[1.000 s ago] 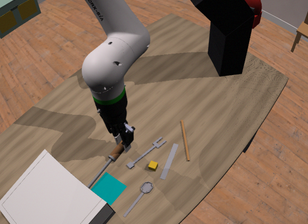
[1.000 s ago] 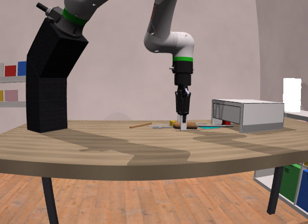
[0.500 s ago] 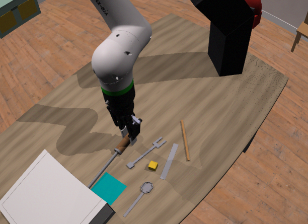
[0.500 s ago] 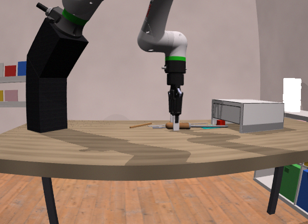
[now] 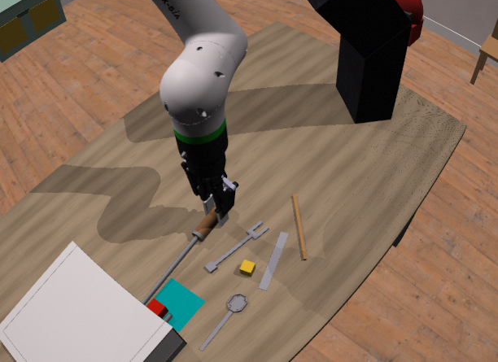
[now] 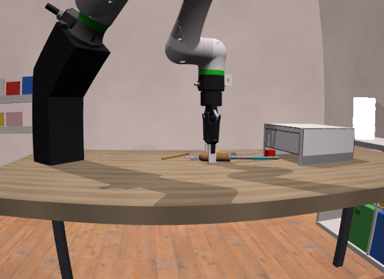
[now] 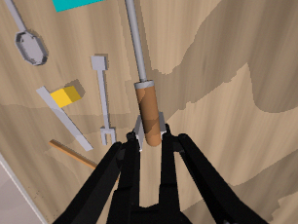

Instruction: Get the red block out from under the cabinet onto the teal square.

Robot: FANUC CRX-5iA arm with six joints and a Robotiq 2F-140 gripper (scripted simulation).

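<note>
Right now the grey fork tool is 4 cm ahead of my hand, 8 cm to the left of it and 3 cm below it. From my hand the other things lie so: wooden stick: 8 cm behind, 17 cm to the left, 3 cm below; then grey flat bar: 2 cm ahead, 17 cm to the left, 4 cm below; then yellow cube: 7 cm ahead, 13 cm to the left, 3 cm below.
</note>
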